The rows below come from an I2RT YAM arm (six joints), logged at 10 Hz.
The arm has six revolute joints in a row. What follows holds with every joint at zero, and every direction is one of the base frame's. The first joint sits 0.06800 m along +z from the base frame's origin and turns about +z. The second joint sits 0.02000 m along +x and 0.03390 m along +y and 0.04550 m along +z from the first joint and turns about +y. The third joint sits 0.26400 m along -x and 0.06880 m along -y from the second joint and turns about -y. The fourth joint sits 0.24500 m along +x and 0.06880 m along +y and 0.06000 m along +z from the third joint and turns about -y. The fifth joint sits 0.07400 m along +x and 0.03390 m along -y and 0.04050 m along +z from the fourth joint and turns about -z. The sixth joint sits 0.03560 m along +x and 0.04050 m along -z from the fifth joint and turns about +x. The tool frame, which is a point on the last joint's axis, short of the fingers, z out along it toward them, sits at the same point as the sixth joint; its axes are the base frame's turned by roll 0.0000, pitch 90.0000 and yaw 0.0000 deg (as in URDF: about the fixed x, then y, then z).
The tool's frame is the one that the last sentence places.
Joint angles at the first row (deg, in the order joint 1, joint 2, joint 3, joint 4, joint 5, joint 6):
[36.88 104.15 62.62 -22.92 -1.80 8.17]
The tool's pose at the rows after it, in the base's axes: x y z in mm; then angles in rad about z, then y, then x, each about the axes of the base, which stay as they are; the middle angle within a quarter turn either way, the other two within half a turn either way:
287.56, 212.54, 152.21, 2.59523, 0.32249, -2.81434
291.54, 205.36, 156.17, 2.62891, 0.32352, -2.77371
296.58, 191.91, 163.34, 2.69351, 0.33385, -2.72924
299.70, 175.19, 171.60, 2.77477, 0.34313, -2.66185
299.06, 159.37, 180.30, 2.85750, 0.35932, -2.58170
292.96, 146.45, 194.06, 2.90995, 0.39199, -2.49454
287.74, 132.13, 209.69, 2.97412, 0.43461, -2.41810
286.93, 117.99, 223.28, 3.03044, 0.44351, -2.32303
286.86, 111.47, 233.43, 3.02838, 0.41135, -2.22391
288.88, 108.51, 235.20, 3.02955, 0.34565, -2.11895
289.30, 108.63, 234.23, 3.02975, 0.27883, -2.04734
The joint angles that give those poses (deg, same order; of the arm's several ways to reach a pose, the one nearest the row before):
[36.13 104.68 62.99 -22.43 -3.40 8.68]
[34.59 103.76 62.50 -21.51 -5.75 10.09]
[32.06 101.97 61.64 -20.72 -8.45 12.61]
[29.03 99.47 60.05 -19.42 -12.52 16.37]
[26.31 96.38 57.77 -17.36 -16.85 21.20]
[24.38 91.95 55.13 -15.09 -20.47 25.86]
[22.10 87.50 53.20 -13.51 -23.45 31.21]
[19.18 84.68 52.67 -12.77 -28.81 36.20]
[17.42 83.44 53.06 -12.52 -35.09 38.40]
[16.10 83.87 53.05 -10.98 -42.65 40.68]
[15.63 84.53 52.96 -10.11 -48.46 41.82]

